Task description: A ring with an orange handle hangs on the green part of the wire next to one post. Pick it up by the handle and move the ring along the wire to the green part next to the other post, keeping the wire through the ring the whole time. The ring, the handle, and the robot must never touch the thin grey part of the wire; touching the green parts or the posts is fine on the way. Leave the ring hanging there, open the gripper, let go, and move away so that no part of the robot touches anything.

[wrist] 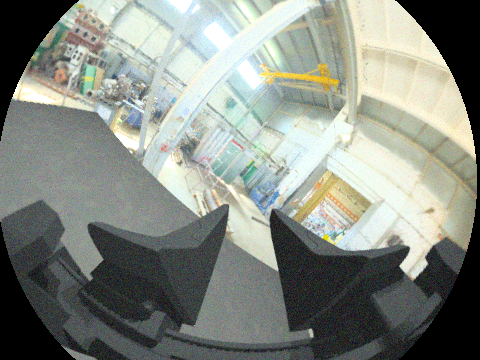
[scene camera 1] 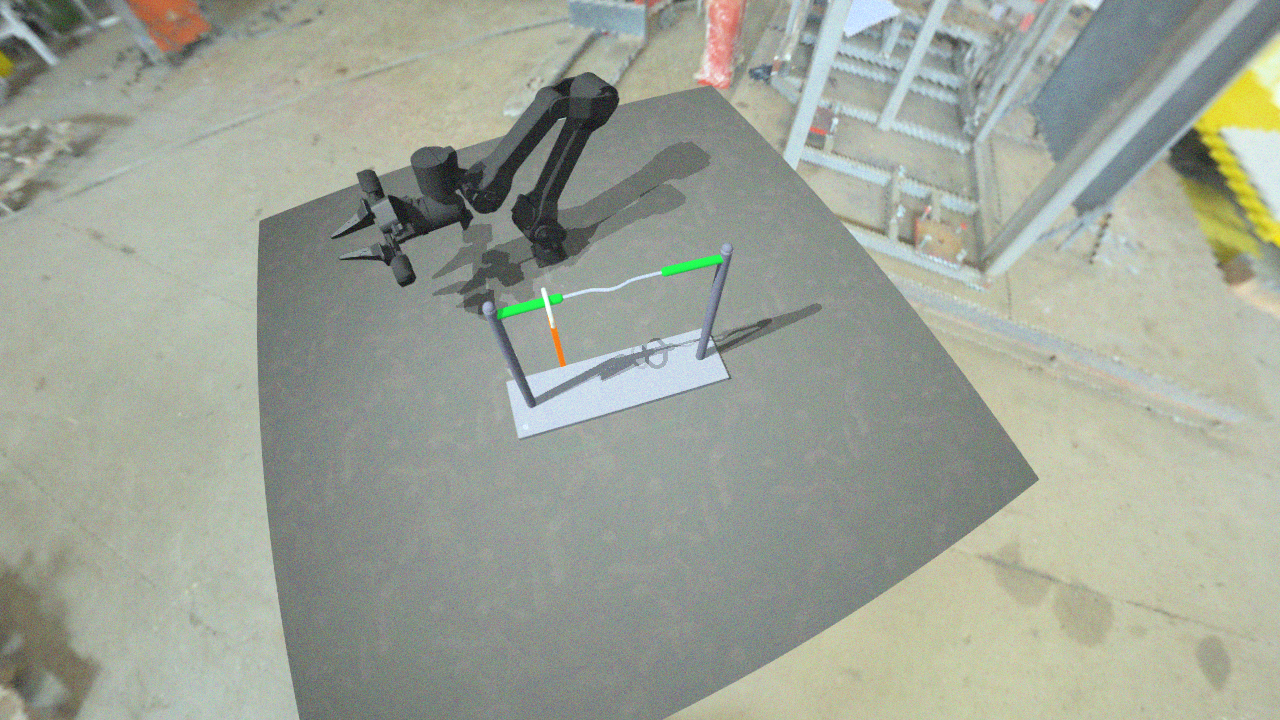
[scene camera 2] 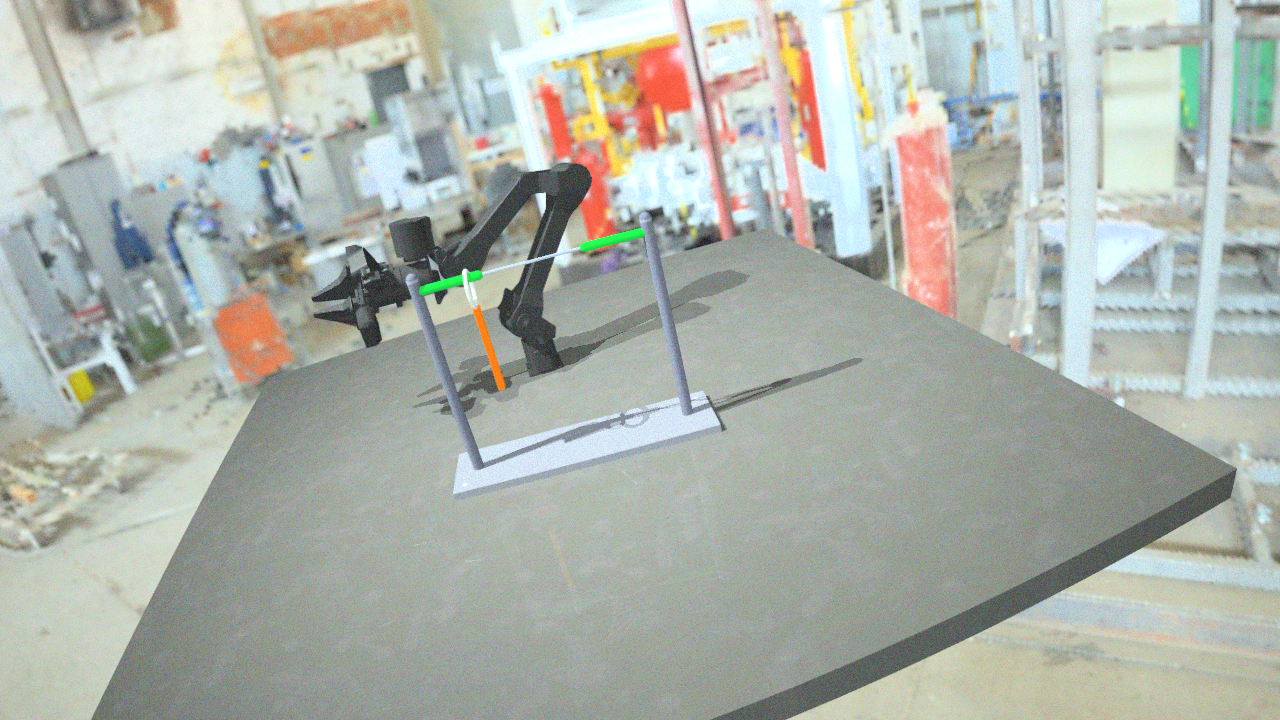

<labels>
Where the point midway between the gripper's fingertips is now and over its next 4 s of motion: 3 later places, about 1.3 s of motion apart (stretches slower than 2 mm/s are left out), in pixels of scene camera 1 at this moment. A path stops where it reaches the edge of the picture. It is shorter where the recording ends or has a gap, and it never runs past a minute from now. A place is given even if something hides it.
My gripper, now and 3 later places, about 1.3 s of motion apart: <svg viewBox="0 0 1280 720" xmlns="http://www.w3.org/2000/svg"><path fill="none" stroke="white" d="M335 248L547 330L559 355L566 374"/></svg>
</labels>
